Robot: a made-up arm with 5 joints. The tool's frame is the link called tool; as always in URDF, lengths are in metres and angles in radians. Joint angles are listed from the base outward.
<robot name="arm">
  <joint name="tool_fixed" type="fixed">
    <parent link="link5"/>
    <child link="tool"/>
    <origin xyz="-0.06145 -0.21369 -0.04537" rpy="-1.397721 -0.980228 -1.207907"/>
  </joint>
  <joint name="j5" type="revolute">
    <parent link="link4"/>
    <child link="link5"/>
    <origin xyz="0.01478 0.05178 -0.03" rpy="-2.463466 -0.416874 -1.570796"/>
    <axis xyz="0 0 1"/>
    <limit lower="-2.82" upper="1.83"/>
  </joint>
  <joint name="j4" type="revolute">
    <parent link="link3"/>
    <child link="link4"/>
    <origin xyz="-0.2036 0.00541 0.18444" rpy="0 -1.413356 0"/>
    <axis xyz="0 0 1"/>
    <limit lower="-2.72" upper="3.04"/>
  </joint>
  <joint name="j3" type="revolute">
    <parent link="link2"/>
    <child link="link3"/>
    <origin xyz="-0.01 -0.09 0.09" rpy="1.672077 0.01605 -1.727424"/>
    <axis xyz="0 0 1"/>
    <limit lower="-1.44" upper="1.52"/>
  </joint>
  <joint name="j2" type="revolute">
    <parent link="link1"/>
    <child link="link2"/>
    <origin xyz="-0.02 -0.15 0.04" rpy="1.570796 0 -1.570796"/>
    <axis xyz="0 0 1"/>
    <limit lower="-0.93" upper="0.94"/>
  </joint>
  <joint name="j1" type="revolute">
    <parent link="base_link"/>
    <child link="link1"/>
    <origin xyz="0.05 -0.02 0" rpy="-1.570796 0 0"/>
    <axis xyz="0 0 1"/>
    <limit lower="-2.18" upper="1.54"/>
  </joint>
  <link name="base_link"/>
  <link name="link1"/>
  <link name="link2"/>
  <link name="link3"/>
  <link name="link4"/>
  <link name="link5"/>
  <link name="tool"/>
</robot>
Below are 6 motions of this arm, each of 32 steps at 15 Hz.
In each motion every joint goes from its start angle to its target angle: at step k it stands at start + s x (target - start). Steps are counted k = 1, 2, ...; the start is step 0. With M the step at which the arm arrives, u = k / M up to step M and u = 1 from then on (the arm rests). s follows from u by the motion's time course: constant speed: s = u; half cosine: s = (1 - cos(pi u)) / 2; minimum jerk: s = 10 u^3 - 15 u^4 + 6 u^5.
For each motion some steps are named. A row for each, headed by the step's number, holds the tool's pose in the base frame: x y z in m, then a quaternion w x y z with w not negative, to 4 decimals.
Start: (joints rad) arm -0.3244 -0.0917 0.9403 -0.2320 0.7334
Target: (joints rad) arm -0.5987 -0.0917 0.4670 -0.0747 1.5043
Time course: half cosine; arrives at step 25
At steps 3, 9, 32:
3: 0.2730 0.2078 -0.0577 0.7393 0.4416 0.0595 -0.5049
9: 0.2619 0.2146 -0.0193 0.7421 0.4828 -0.0297 -0.4639
32: 0.1821 0.2258 0.0703 0.6915 0.5960 -0.2539 -0.3194

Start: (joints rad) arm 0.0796 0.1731 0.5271 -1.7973 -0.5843
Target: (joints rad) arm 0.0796 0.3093 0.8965 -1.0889 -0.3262
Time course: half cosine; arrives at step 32
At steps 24, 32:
24: 0.1348 -0.0010 -0.2865 0.8185 -0.1992 0.1668 -0.5124
32: 0.1318 0.0011 -0.2876 0.8046 -0.1761 0.1963 -0.5319

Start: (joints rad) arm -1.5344 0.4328 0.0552 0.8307 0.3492
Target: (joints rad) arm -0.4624 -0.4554 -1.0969 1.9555 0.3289
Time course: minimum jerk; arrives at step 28
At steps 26, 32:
26: -0.4078 0.0403 -0.1516 0.5378 -0.5057 0.6733 -0.0418
32: -0.4083 0.0396 -0.1501 0.5362 -0.5072 0.6735 -0.0410

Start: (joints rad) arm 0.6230 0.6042 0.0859 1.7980 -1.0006
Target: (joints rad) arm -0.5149 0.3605 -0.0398 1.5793 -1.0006
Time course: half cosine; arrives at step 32
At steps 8, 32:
8: 0.0524 0.1617 0.2242 0.4418 0.0663 -0.8873 -0.1143
32: -0.2070 0.1443 0.1099 0.0853 -0.2412 0.9612 0.1031

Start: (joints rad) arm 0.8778 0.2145 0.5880 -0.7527 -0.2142
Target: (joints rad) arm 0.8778 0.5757 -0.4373 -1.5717 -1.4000
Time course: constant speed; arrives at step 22
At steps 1, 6, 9, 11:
1: -0.1772 0.1277 -0.1785 0.6723 -0.2770 0.6283 -0.2766
6: -0.2306 0.0541 -0.1437 0.6765 -0.3973 0.6063 -0.1297
9: -0.2472 0.0024 -0.1236 0.6678 -0.4674 0.5773 -0.0494
11: -0.2516 -0.0329 -0.1106 0.6582 -0.5119 0.5520 0.0001

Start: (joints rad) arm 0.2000 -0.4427 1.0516 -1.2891 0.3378
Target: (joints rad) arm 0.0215 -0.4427 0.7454 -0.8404 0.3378
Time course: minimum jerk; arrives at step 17
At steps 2, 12, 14, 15, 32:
2: 0.2725 0.1746 -0.1739 0.7713 0.1888 0.0694 -0.6039
12: 0.2263 0.2977 -0.1007 0.8114 0.3169 0.1533 -0.4666
14: 0.2149 0.3123 -0.0916 0.8167 0.3287 0.1652 -0.4446
15: 0.2120 0.3157 -0.0895 0.8179 0.3314 0.1681 -0.4392
32: 0.2105 0.3174 -0.0884 0.8186 0.3326 0.1695 -0.4365

